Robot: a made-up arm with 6 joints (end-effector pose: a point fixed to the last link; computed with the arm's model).
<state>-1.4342 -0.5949 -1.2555 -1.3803 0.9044 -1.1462</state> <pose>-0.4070 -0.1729 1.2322 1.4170 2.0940 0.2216</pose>
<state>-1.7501 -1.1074 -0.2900 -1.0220 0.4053 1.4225</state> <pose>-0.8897 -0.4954 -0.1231 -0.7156 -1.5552 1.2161</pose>
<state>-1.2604 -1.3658 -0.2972 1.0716 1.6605 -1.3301</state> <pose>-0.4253 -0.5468 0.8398 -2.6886 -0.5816 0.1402</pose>
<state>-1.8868 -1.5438 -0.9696 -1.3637 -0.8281 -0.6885</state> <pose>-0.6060 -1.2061 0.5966 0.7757 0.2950 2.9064</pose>
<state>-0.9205 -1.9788 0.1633 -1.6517 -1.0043 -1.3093</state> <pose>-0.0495 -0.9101 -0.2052 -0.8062 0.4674 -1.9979</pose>
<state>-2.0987 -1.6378 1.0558 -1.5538 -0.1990 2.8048</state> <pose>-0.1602 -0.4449 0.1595 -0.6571 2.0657 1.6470</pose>
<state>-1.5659 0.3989 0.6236 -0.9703 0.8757 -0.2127</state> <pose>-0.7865 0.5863 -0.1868 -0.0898 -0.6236 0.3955</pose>
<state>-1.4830 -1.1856 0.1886 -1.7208 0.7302 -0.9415</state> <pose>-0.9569 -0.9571 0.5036 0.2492 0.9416 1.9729</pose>
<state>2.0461 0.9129 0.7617 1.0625 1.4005 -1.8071</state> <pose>0.2080 0.3167 0.3322 1.5290 0.5282 -1.4400</pose>
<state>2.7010 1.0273 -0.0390 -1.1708 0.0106 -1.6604</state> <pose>0.0325 0.7832 -0.2348 0.2336 -2.1091 1.4412</pose>
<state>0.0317 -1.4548 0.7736 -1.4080 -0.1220 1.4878</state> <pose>-0.6748 -0.1807 0.5881 0.0947 -1.3888 0.1730</pose>
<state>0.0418 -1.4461 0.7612 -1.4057 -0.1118 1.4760</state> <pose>-0.6801 -0.1872 0.5973 0.1074 -1.3646 0.2032</pose>
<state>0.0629 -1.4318 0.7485 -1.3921 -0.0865 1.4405</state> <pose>-0.6942 -0.1918 0.6186 0.1369 -1.3102 0.2573</pose>
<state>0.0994 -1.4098 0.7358 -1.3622 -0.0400 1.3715</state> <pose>-0.7182 -0.1952 0.6604 0.1927 -1.2106 0.3395</pose>
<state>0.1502 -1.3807 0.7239 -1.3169 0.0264 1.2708</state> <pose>-0.7458 -0.1995 0.7285 0.2786 -1.0641 0.4372</pose>
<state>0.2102 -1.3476 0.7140 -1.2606 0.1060 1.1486</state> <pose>-0.7640 -0.2059 0.8226 0.3911 -0.8820 0.5286</pose>
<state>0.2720 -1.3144 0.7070 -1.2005 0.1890 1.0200</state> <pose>-0.7617 -0.2136 0.9317 0.5180 -0.6871 0.5955</pose>
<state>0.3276 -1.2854 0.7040 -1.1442 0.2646 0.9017</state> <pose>-0.7378 -0.2199 1.0361 0.6405 -0.5081 0.6307</pose>
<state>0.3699 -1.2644 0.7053 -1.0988 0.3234 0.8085</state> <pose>-0.7047 -0.2228 1.1168 0.7395 -0.3710 0.6399</pose>
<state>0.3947 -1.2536 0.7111 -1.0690 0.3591 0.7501</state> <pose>-0.6795 -0.2213 1.1637 0.8008 -0.2921 0.6347</pose>
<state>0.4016 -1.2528 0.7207 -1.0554 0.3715 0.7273</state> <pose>-0.6724 -0.2155 1.1774 0.8218 -0.2718 0.6255</pose>
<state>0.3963 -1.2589 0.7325 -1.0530 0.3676 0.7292</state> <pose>-0.6796 -0.2069 1.1691 0.8145 -0.2912 0.6156</pose>
